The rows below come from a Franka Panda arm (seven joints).
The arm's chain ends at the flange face. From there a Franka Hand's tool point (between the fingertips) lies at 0.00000 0.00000 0.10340 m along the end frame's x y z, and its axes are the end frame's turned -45 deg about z.
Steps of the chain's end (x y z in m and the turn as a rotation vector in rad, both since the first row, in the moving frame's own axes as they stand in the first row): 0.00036 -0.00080 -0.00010 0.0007 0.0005 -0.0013; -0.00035 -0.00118 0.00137 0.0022 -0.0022 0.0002; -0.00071 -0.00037 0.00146 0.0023 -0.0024 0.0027; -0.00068 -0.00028 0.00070 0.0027 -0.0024 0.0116; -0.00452 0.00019 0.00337 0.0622 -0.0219 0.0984
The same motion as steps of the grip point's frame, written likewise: 0.00091 -0.00033 -0.00010 0.0001 0.0008 -0.0013; 0.00059 -0.00140 0.00137 0.0031 0.0000 0.0002; -0.00025 -0.00111 0.00146 0.0033 -0.0001 0.0027; -0.00026 -0.00105 0.00070 0.0036 0.0002 0.0116; -0.00009 -0.00905 0.00315 0.0595 0.0285 0.0984
